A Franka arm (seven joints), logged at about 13 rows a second.
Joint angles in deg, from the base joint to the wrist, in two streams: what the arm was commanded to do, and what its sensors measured. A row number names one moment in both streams.
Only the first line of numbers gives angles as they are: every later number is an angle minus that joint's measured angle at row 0.
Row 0, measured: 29.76, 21.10, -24.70, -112.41, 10.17, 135.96, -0.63
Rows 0 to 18, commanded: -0.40, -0.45, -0.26, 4.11, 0.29, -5.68, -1.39; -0.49, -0.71, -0.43, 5.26, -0.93, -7.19, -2.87; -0.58, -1.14, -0.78, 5.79, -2.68, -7.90, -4.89; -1.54, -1.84, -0.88, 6.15, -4.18, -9.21, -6.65; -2.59, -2.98, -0.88, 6.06, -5.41, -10.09, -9.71; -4.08, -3.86, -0.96, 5.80, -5.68, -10.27, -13.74; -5.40, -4.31, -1.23, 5.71, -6.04, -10.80, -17.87; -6.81, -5.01, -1.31, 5.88, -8.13, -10.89, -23.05; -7.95, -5.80, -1.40, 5.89, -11.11, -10.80, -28.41; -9.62, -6.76, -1.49, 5.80, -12.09, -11.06, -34.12; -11.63, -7.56, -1.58, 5.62, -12.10, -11.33, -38.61; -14.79, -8.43, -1.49, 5.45, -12.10, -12.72, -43.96; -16.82, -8.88, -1.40, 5.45, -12.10, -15.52, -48.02; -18.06, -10.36, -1.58, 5.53, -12.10, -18.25, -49.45; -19.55, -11.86, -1.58, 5.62, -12.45, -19.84, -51.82; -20.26, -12.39, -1.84, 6.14, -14.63, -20.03, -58.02; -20.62, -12.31, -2.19, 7.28, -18.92, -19.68, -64.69; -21.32, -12.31, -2.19, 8.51, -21.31, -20.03, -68.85; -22.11, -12.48, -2.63, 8.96, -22.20, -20.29, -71.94
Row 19, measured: -20.98, -12.06, -2.74, 7.59, -19.79, -18.54, -66.18
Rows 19 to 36, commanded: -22.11, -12.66, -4.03, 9.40, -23.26, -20.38, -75.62; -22.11, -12.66, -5.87, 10.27, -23.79, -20.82, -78.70; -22.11, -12.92, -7.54, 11.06, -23.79, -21.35, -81.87; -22.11, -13.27, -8.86, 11.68, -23.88, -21.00, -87.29; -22.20, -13.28, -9.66, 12.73, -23.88, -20.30, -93.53; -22.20, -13.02, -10.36, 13.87, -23.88, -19.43, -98.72; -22.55, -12.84, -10.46, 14.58, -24.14, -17.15, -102.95; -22.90, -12.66, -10.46, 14.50, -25.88, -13.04, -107.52; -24.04, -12.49, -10.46, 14.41, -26.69, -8.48, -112.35; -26.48, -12.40, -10.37, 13.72, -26.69, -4.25, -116.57; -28.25, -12.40, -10.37, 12.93, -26.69, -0.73, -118.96; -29.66, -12.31, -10.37, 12.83, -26.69, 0.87, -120.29; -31.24, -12.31, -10.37, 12.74, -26.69, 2.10, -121.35; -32.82, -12.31, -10.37, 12.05, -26.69, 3.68, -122.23; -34.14, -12.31, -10.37, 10.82, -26.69, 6.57, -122.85; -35.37, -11.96, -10.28, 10.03, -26.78, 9.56, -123.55; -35.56, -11.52, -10.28, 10.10, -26.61, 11.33, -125.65; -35.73, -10.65, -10.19, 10.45, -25.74, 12.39, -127.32
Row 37, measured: -34.93, -11.53, -11.05, 10.86, -25.68, 9.28, -124.91
